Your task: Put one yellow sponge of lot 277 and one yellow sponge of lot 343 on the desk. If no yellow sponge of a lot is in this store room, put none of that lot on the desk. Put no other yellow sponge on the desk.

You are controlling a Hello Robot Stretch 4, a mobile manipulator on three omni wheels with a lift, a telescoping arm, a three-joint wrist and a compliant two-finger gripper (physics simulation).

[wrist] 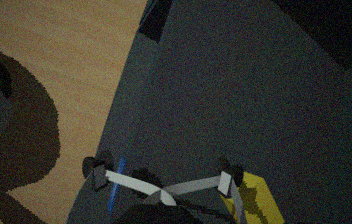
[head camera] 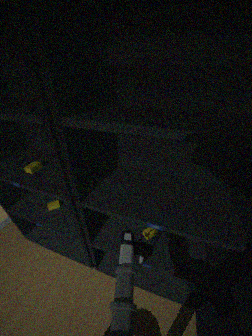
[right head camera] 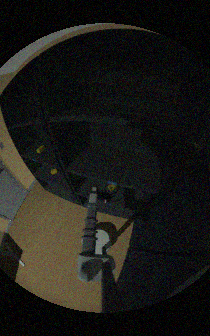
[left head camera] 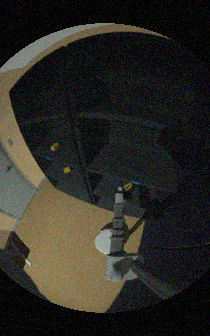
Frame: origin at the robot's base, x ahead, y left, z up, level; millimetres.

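Seen in the pictures: gripper, fingertip midpoint: (wrist: 163, 167); robot's base at its link origin: (right head camera: 96, 241) (left head camera: 108, 240).
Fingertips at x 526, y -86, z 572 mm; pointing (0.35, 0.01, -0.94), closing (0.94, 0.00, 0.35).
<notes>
Offsets run from my fingertips to a thing's top centre. Level surfaces: height alone.
A yellow sponge @(179 mm ahead, 89 mm right, 21 mm down) (head camera: 146, 234) (left head camera: 128, 186) (right head camera: 112, 187) (wrist: 270, 202) lies on a dark shelf board @(66 mm down) (wrist: 240, 100). My gripper (wrist: 163, 167) is open. In the wrist view its right fingertip overlaps the sponge's left edge, and its left fingertip is over the board's front edge; the sponge is not between the fingers. A second yellow sponge @(350 mm ahead, 843 mm left, 436 mm up) (head camera: 33, 167) (left head camera: 54, 146) (right head camera: 40, 149) lies in the left bay. A third yellow sponge @(378 mm ahead, 828 mm left, 21 mm down) (head camera: 53, 205) (left head camera: 67, 170) (right head camera: 54, 171) lies on the board below it. No lot number is readable. The desk cannot be made out.
A dark upright (head camera: 71, 195) parts the two bays. Blue strips mark the shelf edges, one blue strip (head camera: 155, 227) (wrist: 117, 185) near the gripper. The wooden floor @(599 mm down) (head camera: 50, 285) (left head camera: 60, 240) lies in front. A grey panel (left head camera: 15, 185) stands at the left. The picture is dark and grainy.
</notes>
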